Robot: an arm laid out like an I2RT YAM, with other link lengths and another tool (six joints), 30 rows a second.
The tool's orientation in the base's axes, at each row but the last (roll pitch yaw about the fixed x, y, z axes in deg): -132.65, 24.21, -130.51; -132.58, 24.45, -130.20; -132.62, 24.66, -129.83; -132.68, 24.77, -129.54; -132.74, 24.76, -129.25; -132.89, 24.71, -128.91; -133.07, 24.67, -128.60; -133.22, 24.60, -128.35; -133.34, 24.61, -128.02; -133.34, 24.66, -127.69; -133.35, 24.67, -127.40; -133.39, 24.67, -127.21
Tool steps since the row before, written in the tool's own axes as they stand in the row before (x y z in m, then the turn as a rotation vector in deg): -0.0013, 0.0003, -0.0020, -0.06, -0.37, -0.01; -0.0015, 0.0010, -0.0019, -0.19, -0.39, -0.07; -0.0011, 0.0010, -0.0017, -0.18, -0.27, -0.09; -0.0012, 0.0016, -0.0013, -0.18, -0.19, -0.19; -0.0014, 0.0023, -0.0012, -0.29, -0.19, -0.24; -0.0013, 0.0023, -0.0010, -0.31, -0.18, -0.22; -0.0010, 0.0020, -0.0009, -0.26, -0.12, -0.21; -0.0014, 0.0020, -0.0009, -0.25, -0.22, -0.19; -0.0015, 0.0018, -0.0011, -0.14, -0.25, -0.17; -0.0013, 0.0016, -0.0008, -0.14, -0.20, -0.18; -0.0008, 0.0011, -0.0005, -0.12, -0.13, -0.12; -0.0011, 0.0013, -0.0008, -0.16, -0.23, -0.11
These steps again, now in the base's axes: -0.0008, 0.0016, 0.0016, 0.15, -0.20, 0.28; -0.0009, 0.0022, 0.0011, 0.18, -0.11, 0.38; -0.0010, 0.0019, 0.0008, 0.12, -0.03, 0.31; -0.0008, 0.0022, 0.0002, 0.02, 0.05, 0.32; -0.0009, 0.0028, -0.0002, 0.05, 0.14, 0.40; -0.0008, 0.0027, -0.0004, 0.07, 0.15, 0.39; -0.0008, 0.0022, -0.0004, 0.03, 0.15, 0.32; -0.0006, 0.0025, -0.0002, 0.08, 0.08, 0.37; -0.0006, 0.0025, 0.0001, 0.04, -0.03, 0.33; -0.0005, 0.0022, 0.0000, 0.01, 0.01, 0.30; -0.0003, 0.0014, -0.0001, 0.02, 0.03, 0.21; -0.0005, 0.0018, 0.0001, 0.09, -0.01, 0.29
